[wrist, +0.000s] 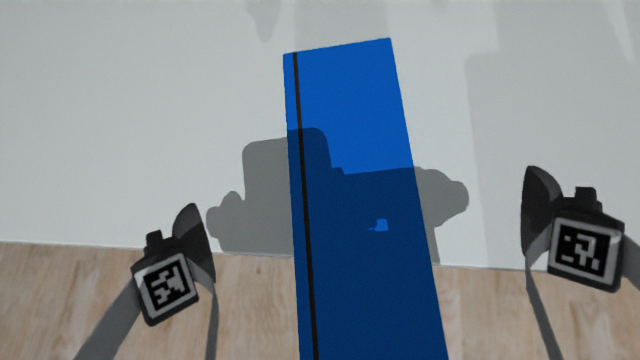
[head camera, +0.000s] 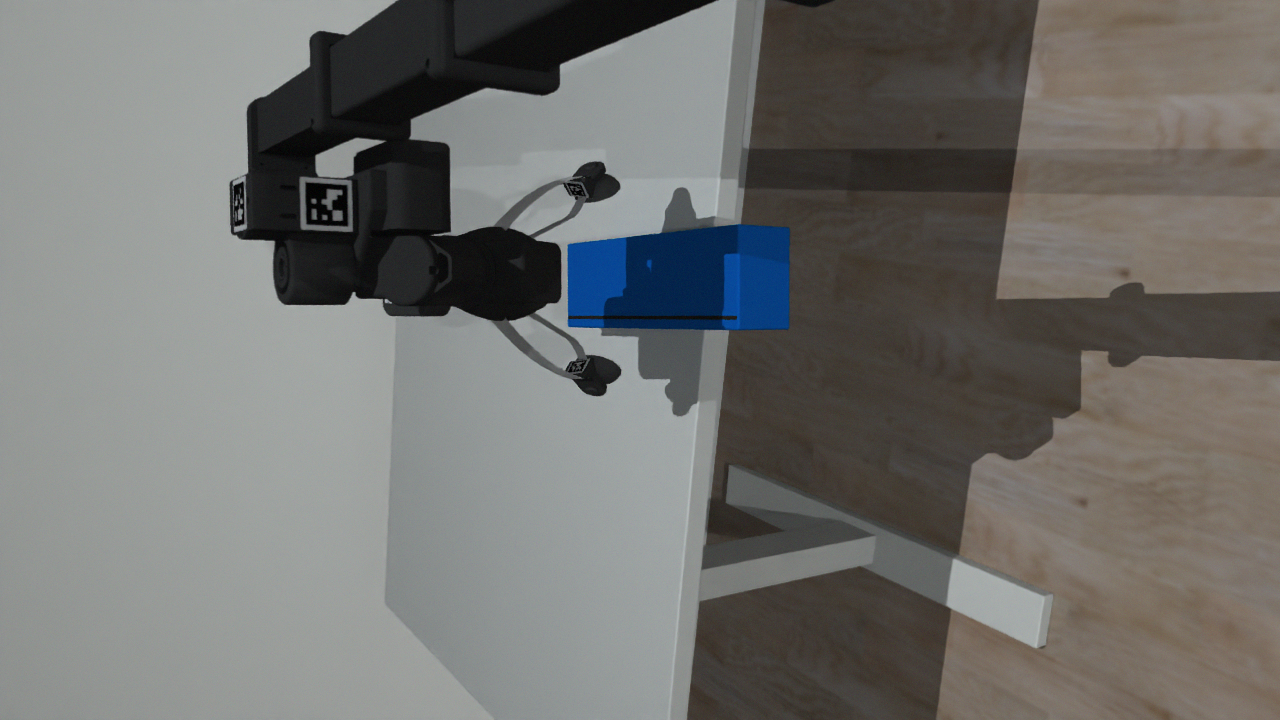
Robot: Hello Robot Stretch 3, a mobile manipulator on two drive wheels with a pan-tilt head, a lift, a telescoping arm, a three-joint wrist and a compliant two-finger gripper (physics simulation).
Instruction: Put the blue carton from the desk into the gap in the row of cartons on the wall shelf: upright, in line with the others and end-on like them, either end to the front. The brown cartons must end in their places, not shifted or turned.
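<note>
The blue carton (head camera: 680, 277) (wrist: 350, 110) lies lengthwise across the front edge of the white desk (head camera: 537, 501) (wrist: 100, 110). Its near end reaches out past the edge in both views, with floor showing beside it. A black line runs along one long side of its top. My gripper (head camera: 592, 275) (wrist: 356, 215) is open and empty. Its fingers are spread wide, one to each side of the carton, with a space between each finger and the carton. How high the fingertips are relative to the carton is hard to tell. The wall shelf and the brown cartons do not show.
My arm (head camera: 384, 85) reaches over the desk from the upper right in the head view. A pale wall (head camera: 179, 447) stands behind the desk. The desk's white leg and foot (head camera: 993, 595) stand on the wooden floor (head camera: 1163, 501) (wrist: 250, 310). Shadows of the arm and gripper fall on carton, desk and floor.
</note>
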